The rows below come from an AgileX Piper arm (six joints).
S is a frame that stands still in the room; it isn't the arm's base.
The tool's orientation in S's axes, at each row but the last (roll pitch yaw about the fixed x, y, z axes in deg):
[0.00, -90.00, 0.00]
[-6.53, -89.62, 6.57]
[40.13, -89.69, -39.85]
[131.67, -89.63, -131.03]
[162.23, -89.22, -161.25]
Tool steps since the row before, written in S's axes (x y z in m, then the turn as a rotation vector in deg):
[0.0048, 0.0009, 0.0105, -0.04, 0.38, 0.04]
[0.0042, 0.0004, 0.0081, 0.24, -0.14, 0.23]
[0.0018, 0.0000, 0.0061, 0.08, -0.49, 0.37]
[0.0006, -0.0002, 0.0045, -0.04, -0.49, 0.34]
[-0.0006, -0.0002, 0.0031, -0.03, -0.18, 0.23]
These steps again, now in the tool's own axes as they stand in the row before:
[0.0105, 0.0009, -0.0048, 0.04, 0.38, 0.04]
[0.0081, 0.0004, -0.0041, 0.23, -0.14, -0.24]
[0.0061, 0.0000, -0.0018, 0.37, -0.49, -0.08]
[0.0045, -0.0002, -0.0006, 0.34, -0.49, 0.04]
[0.0031, -0.0002, 0.0006, 0.23, -0.18, 0.03]

